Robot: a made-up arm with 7 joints. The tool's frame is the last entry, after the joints.
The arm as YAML. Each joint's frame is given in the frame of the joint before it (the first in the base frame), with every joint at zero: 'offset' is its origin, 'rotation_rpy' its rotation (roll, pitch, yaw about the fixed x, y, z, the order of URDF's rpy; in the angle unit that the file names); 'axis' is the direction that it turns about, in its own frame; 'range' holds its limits. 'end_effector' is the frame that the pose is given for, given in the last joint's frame.
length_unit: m
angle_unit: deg
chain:
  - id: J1
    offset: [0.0, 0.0, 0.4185]
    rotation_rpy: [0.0, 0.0, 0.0]
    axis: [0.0, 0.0, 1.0]
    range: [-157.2, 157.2]
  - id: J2
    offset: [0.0, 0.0, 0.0]
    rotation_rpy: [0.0, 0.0, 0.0]
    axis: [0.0, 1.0, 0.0]
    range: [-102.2, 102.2]
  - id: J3
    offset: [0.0, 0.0, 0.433]
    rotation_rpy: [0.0, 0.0, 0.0]
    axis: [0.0, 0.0, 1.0]
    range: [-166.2, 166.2]
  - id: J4
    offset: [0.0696, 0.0, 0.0]
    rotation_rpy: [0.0, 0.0, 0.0]
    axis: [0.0, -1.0, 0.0]
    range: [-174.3, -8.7]
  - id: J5
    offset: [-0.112, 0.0, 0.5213]
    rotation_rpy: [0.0, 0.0, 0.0]
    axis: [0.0, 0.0, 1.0]
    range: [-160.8, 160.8]
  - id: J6
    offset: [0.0, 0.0, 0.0]
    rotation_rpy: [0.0, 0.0, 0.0]
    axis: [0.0, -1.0, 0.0]
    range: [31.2, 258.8]
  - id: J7
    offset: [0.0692, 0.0, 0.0]
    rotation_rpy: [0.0, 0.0, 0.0]
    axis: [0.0, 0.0, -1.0]
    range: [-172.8, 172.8]
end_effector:
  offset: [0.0, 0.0, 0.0]
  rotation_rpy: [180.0, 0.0, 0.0]
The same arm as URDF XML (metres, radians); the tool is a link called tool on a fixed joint. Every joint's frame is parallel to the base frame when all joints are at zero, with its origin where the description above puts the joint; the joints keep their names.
<robot name="arm">
<joint name="J1" type="revolute"><parent link="base"/><child link="link1"/><origin xyz="0 0 0.4185"/><axis xyz="0 0 1"/><limit lower="-2.7437" upper="2.7437"/></joint>
<joint name="J2" type="revolute"><parent link="link1"/><child link="link2"/><origin xyz="0 0 0"/><axis xyz="0 1 0"/><limit lower="-1.7837" upper="1.7837"/></joint>
<joint name="J3" type="revolute"><parent link="link2"/><child link="link3"/><origin xyz="0 0 0.433"/><axis xyz="0 0 1"/><limit lower="-2.9007" upper="2.9007"/></joint>
<joint name="J4" type="revolute"><parent link="link3"/><child link="link4"/><origin xyz="0.0696 0 0"/><axis xyz="0 -1 0"/><limit lower="-3.0421" upper="-0.1518"/></joint>
<joint name="J5" type="revolute"><parent link="link4"/><child link="link5"/><origin xyz="-0.112 0 0.5213"/><axis xyz="0 0 1"/><limit lower="-2.8065" upper="2.8065"/></joint>
<joint name="J6" type="revolute"><parent link="link5"/><child link="link6"/><origin xyz="0 0 0"/><axis xyz="0 -1 0"/><limit lower="0.5445" upper="4.5169"/></joint>
<joint name="J7" type="revolute"><parent link="link6"/><child link="link7"/><origin xyz="0.0692 0 0"/><axis xyz="0 0 -1"/><limit lower="-3.0159" upper="3.0159"/></joint>
<joint name="tool_joint" type="fixed"><parent link="link7"/><child link="tool"/><origin xyz="0 0 0" rpy="3.1416 0 0"/></joint>
<link name="base"/>
<link name="link1"/>
<link name="link2"/>
<link name="link3"/>
<link name="link4"/>
<link name="link5"/>
<link name="link6"/>
<link name="link7"/>
<link name="tool"/>
</robot>

